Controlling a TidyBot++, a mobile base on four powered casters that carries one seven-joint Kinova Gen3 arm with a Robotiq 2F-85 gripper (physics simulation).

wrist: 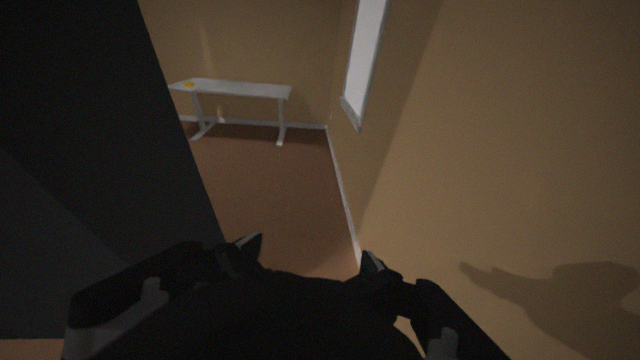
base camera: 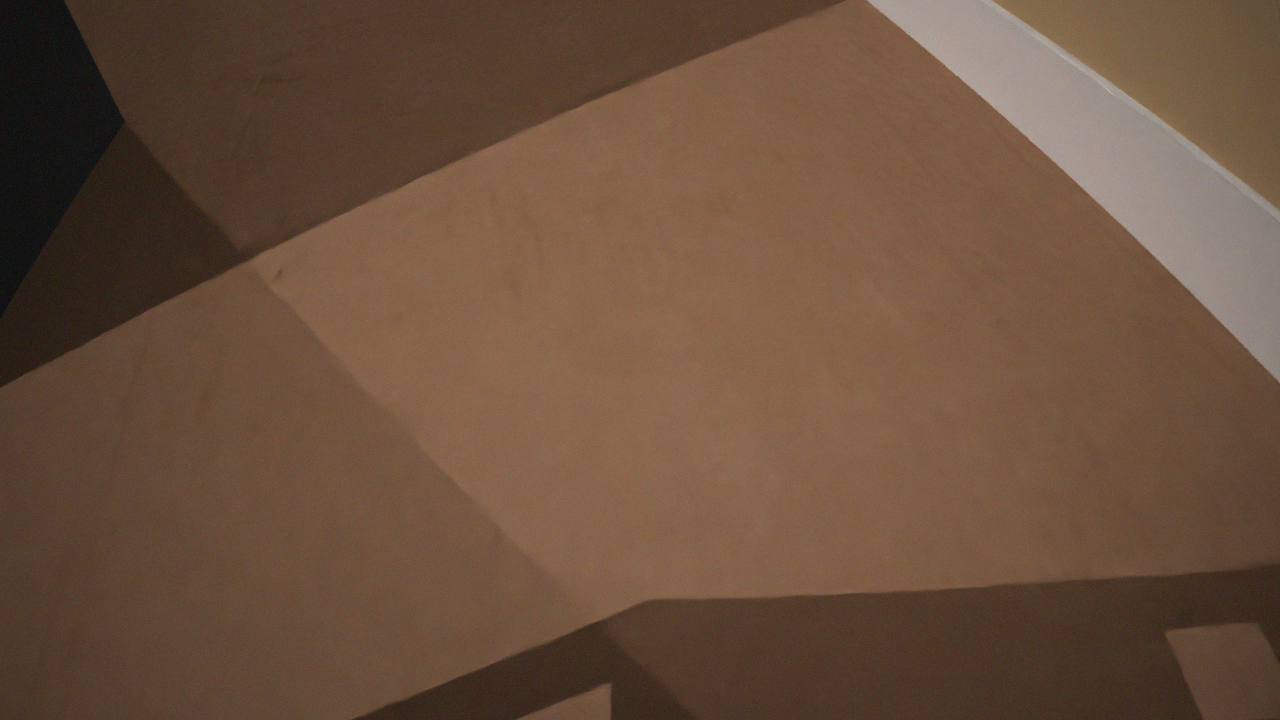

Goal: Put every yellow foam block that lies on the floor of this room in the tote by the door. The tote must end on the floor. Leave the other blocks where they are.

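My gripper is open and empty in the wrist view, with its two fingertips wide apart above the brown floor. A small yellow thing lies on top of the white table at the far end of the room; it is too small to tell whether it is a foam block. No foam block shows on the floor in either view. The tote and the door do not show in either view.
A tall dark panel stands close on the left. The tan wall with a white baseboard runs along the right. A window is in that wall. Brown floor lies between them.
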